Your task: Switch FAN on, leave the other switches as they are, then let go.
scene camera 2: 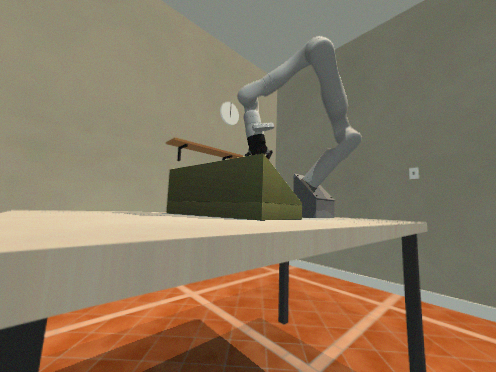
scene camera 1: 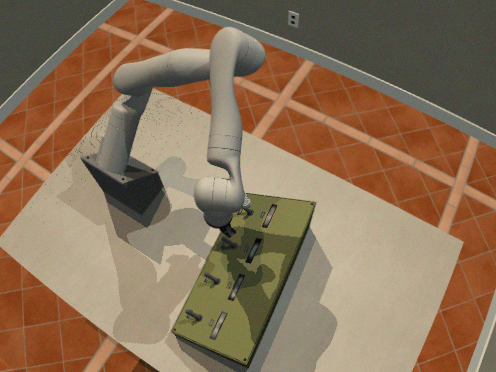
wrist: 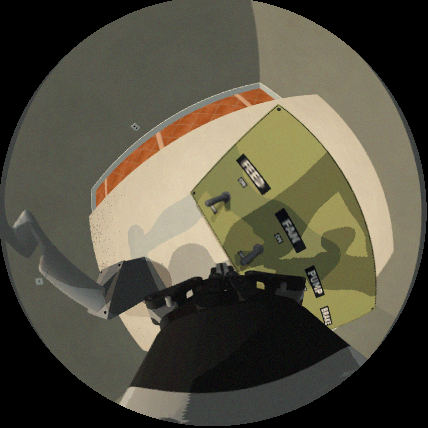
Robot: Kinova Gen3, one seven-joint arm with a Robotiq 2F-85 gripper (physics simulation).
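Where they show: gripper, between the fingertips: (wrist: 221, 269); arm's base, origin of its link: (scene camera 2: 310, 182) (scene camera 1: 112, 165) (wrist: 98, 298).
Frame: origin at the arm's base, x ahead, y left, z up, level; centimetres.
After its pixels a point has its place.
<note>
The olive switch panel (scene camera 1: 295, 212) {y 8.6, x 58.3, z -2.5 cm} (scene camera 2: 215, 185) {y -6.5, x 62.9, z -8.5 cm} (wrist: 300, 132) {y 6.1, x 61.4, z -0.8 cm} has a sloped face. The FAN label (wrist: 290, 230) {y -5.7, x 51.1, z -6.2 cm} (scene camera 1: 254, 250) {y -5.7, x 51.4, z -6.0 cm} has a small ON plate (wrist: 278, 238) {y -5.8, x 48.8, z -7.4 cm} beside it. The dark FAN lever (wrist: 251, 254) {y -5.5, x 43.3, z -7.3 cm} (scene camera 1: 229, 243) {y -6.1, x 43.5, z -7.5 cm} tilts away from the ON plate, toward the panel's edge on the robot base side. The FEED lever (wrist: 218, 199) {y 6.0, x 43.5, z -7.4 cm}, PUMP lever (scene camera 1: 212, 279) {y -18.1, x 43.5, z -7.7 cm} and BRAKE lever (scene camera 1: 193, 315) {y -29.9, x 43.2, z -7.3 cm} tilt the same way. My gripper (scene camera 1: 229, 232) (scene camera 2: 259, 154) (wrist: 221, 269) {y -3.9, x 39.2, z -1.1 cm} is shut and empty, above the panel's edge close to the FAN lever and apart from it.
The panel stands on a pale table (scene camera 1: 390, 260) {y 11.9, x 92.3, z -19.1 cm} (scene camera 2: 200, 240) {y 30.5, x 97.3, z -19.3 cm} (wrist: 175, 165) {y 27.3, x 37.3, z -19.0 cm}. The robot's dark base block (scene camera 1: 132, 192) {y -4.2, x 9.3, z -3.9 cm} (scene camera 2: 317, 202) {y 7.7, x 9.7, z -11.5 cm} (wrist: 131, 285) {y 0.0, x 9.8, z -8.7 cm} stands on the table to the panel's left in scene camera 1. A wall shelf (scene camera 2: 202, 147) is in the background.
</note>
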